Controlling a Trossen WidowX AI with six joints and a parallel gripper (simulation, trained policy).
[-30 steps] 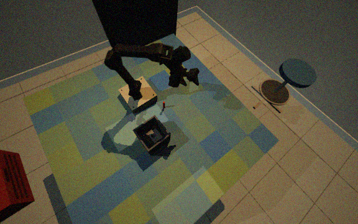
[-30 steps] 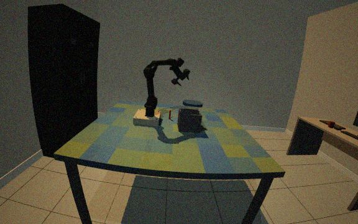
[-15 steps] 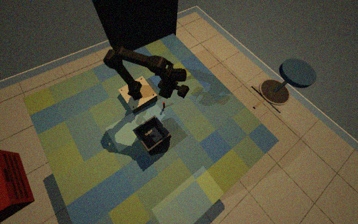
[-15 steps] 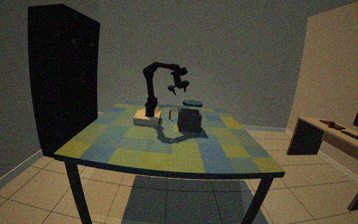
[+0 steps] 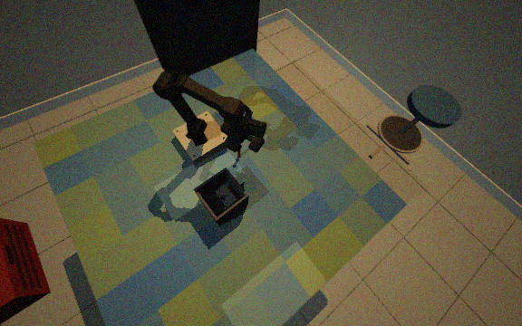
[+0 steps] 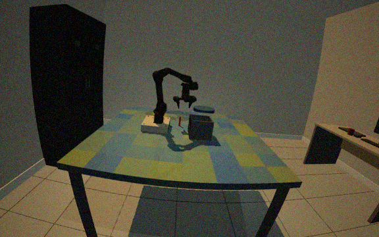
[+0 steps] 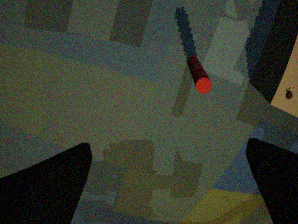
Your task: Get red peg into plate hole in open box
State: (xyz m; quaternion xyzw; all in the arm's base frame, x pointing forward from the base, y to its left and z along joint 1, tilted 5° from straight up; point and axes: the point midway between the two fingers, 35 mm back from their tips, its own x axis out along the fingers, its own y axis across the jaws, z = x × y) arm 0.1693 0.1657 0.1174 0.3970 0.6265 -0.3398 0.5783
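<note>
My gripper tip is now 20 mm past the red peg, 20 mm to the left of it and 110 mm above it.
</note>
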